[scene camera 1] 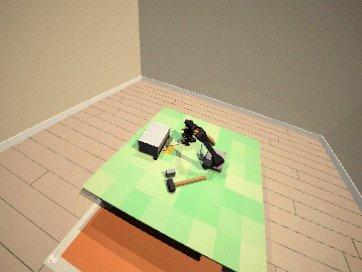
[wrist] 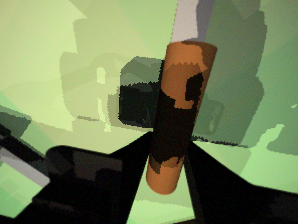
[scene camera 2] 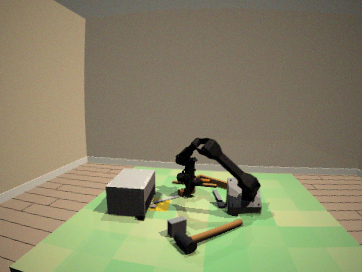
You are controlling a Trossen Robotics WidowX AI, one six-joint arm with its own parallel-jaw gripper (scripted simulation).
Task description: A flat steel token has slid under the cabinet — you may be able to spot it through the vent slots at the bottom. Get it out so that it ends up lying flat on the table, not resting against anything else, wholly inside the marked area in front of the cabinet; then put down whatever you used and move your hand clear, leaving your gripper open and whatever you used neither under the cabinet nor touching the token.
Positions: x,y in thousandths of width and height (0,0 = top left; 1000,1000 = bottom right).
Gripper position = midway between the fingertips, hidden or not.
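Observation:
Visible: my gripper (wrist: 562,618). Also visible: a grey cabinet (scene camera 2: 360,711), (scene camera 1: 421,520).

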